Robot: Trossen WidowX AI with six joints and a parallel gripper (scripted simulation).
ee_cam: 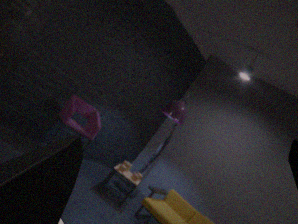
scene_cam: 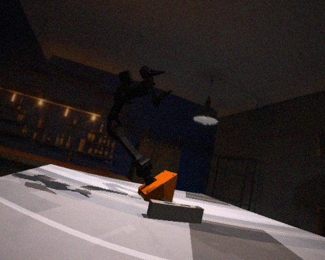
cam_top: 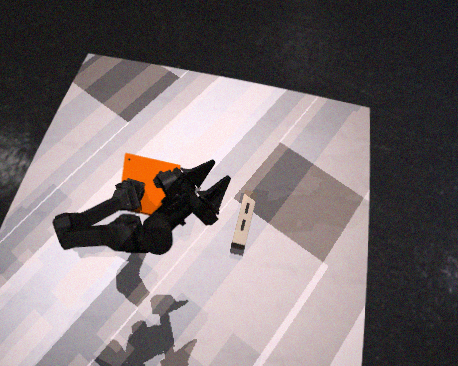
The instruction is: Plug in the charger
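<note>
The black two-prong charger is 4 cm behind my gripper tip, 12 cm to the left of it and 52 cm below it.
</note>
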